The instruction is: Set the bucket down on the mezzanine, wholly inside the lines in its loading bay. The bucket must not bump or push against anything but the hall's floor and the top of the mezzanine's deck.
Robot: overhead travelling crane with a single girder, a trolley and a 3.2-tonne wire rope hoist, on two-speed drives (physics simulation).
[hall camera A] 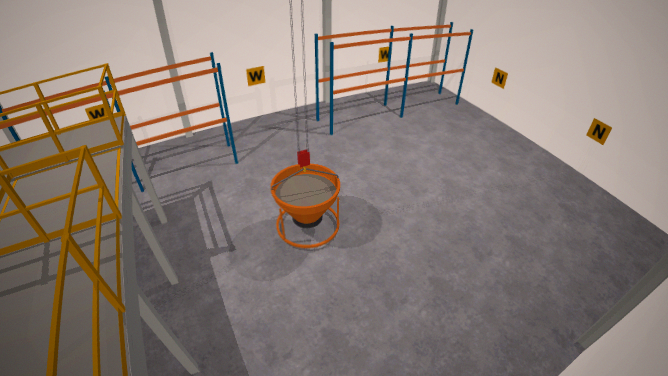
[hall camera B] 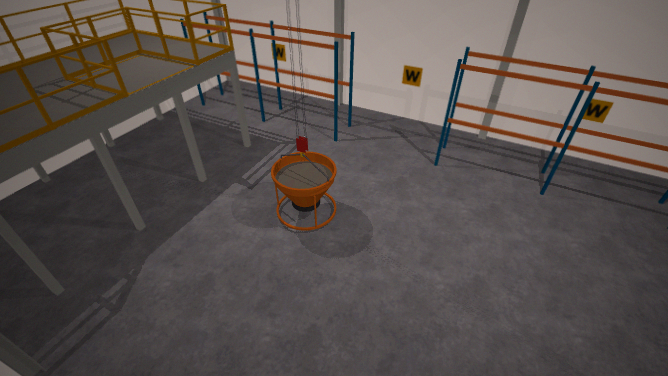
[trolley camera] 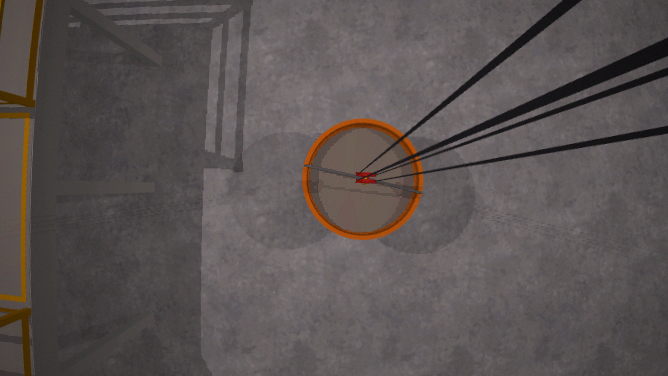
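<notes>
An orange round bucket [hall camera A: 307, 214] [hall camera B: 304, 195] [trolley camera: 350, 212] with grey fill stands upright at the hall floor's level or very slightly above it; the gap under its foot ring is too small to tell. My hook [hall camera A: 304, 169] [hall camera B: 302, 154] [trolley camera: 365, 178], under the red block, holds its sling, whose two legs run to the rim. The mezzanine [hall camera A: 25, 325] [hall camera B: 200, 73] is to the left, its deck far above the bucket's rim. In the trolley camera, yellow lines of the loading bay [trolley camera: 25, 210] show at the left edge; part of the bay is outside that view.
Yellow railings [hall camera A: 75, 192] [hall camera B: 115, 67] stand on the deck on both sides of the bay's opening. Grey legs [hall camera B: 190, 137] carry the deck. Blue and orange racks [hall camera A: 331, 90] [hall camera B: 336, 90] stand along the W wall. The ropes run up to the right in the trolley camera.
</notes>
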